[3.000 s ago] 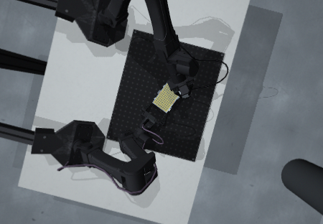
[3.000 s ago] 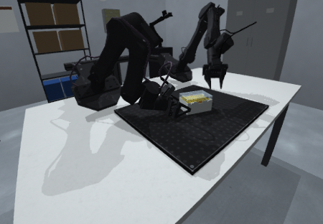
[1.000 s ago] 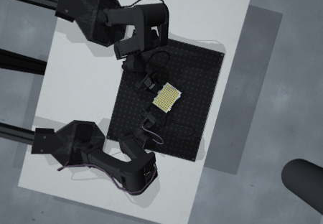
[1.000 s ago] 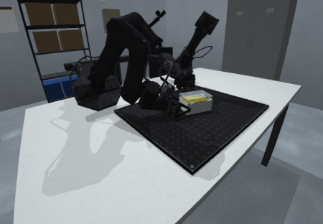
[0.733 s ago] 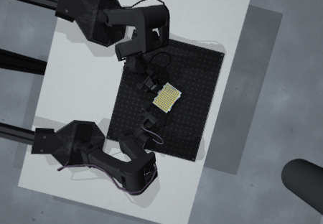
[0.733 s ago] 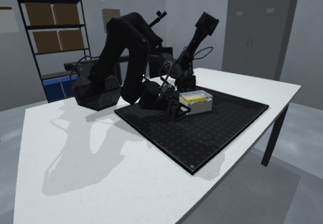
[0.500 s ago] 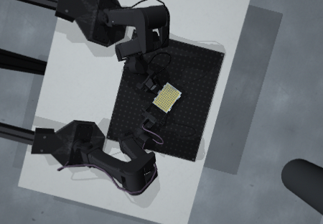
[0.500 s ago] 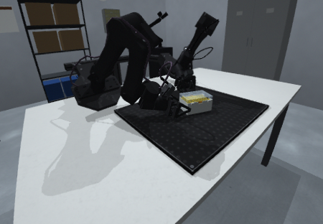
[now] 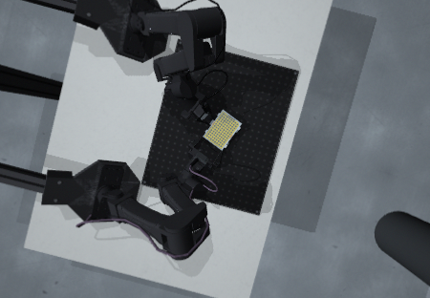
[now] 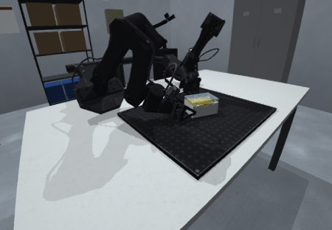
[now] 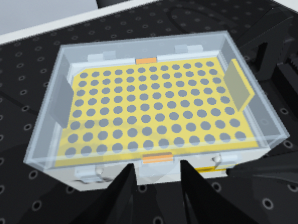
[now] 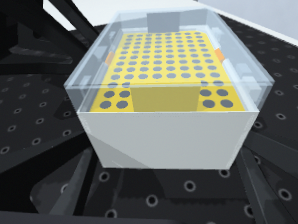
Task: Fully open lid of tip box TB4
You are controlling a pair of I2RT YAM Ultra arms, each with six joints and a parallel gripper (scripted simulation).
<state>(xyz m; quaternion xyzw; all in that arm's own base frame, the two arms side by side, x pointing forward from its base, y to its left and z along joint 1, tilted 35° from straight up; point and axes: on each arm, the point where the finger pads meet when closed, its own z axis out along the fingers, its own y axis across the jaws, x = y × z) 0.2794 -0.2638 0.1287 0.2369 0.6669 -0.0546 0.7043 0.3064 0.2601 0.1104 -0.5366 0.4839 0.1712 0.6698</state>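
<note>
The tip box lies 5 cm ahead of my left hand, 2 cm to the right of it and 1 cm below it.
Now: the tip box 5 cm to the left of my right hand, 2 cm ahead of it and 2 cm above it.
</note>
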